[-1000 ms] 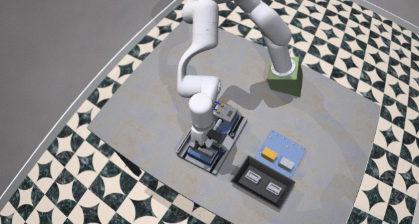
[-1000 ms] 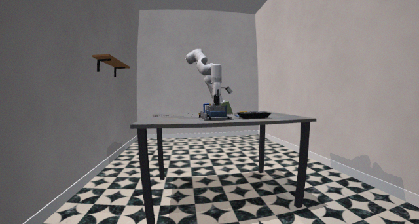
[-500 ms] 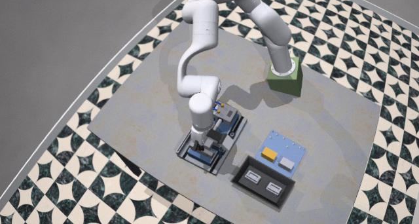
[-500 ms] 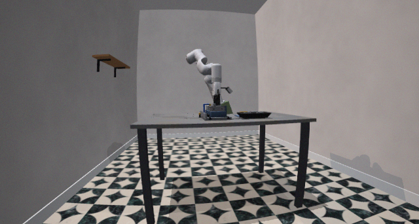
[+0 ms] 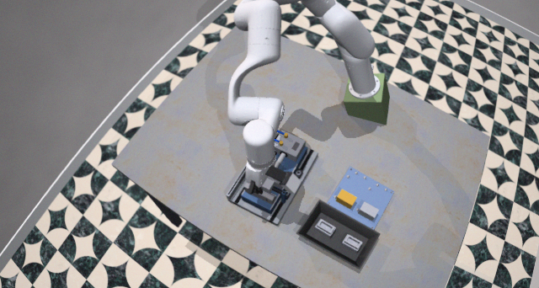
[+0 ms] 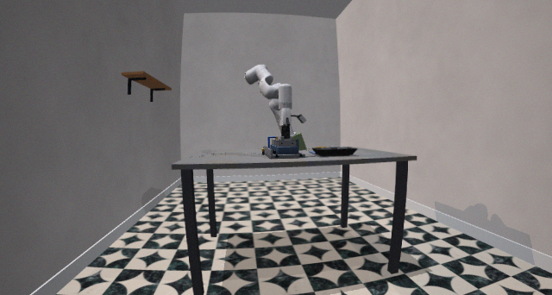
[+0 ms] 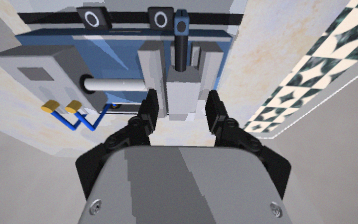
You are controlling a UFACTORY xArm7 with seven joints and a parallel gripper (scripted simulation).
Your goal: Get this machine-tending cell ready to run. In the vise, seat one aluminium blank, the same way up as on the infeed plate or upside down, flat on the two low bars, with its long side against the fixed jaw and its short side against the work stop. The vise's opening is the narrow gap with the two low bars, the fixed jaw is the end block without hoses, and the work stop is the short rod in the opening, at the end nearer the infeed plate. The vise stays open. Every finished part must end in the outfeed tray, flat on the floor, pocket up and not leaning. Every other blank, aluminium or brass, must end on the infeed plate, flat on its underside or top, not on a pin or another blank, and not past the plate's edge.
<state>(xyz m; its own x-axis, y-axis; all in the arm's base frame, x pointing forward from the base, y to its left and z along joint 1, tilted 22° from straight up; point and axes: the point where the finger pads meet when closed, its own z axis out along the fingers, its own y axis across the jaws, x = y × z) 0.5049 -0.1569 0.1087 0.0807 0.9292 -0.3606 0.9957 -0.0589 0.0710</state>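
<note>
My gripper is now 20 mm above the aluminium blank. The rest, counted from my hand: fixed jaw: 40 mm below, 30 mm ahead; then moving jaw: 40 mm below, 30 mm behind; then dark work stop rod: 50 mm to the left, 30 mm below.
</note>
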